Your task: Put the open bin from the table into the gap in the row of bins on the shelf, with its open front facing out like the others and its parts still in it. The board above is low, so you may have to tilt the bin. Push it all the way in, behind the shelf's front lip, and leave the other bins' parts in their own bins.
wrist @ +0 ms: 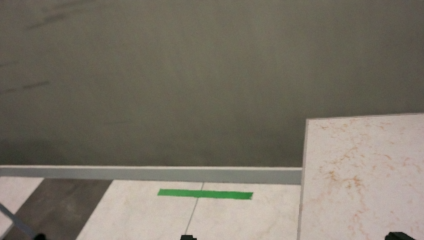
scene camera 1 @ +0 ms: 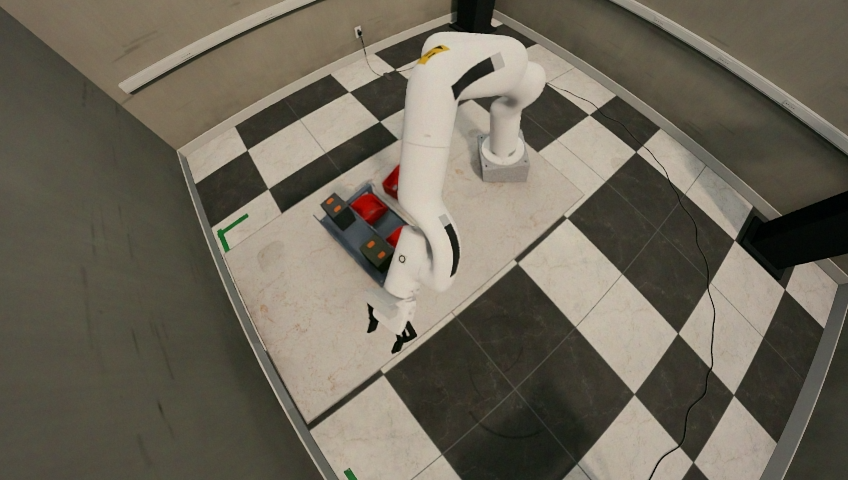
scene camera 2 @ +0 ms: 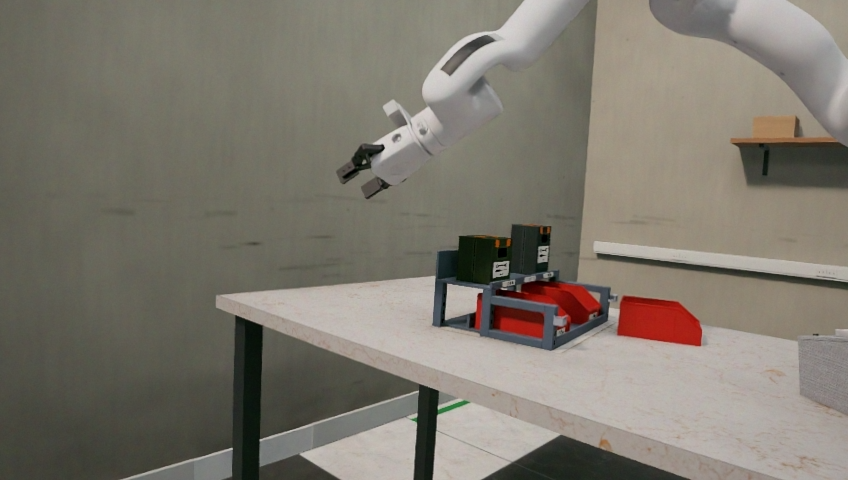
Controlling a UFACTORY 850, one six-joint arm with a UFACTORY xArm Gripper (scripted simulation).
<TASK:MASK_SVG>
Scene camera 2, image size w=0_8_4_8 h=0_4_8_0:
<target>red open bin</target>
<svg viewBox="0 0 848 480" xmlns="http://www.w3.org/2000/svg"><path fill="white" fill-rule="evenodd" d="M621 299L617 335L701 347L702 329L700 321L679 302L625 295Z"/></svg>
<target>grey-blue shelf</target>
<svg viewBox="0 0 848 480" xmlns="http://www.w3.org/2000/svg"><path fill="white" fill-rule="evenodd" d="M437 251L432 322L434 327L446 326L480 333L479 336L552 351L607 322L610 302L618 302L618 294L612 294L611 287L559 280L559 269L531 275L510 273L510 279L490 282L489 285L456 280L458 249ZM495 305L545 313L543 340L542 338L493 329ZM447 284L483 289L480 330L475 329L476 312L445 320ZM495 294L497 289L507 287L507 290L517 291L517 285L549 278L549 282L583 286L589 292L600 293L601 316L582 325L571 323L570 331L556 337L557 326L567 325L568 315L564 317L558 316L559 305L497 296Z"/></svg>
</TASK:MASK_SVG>
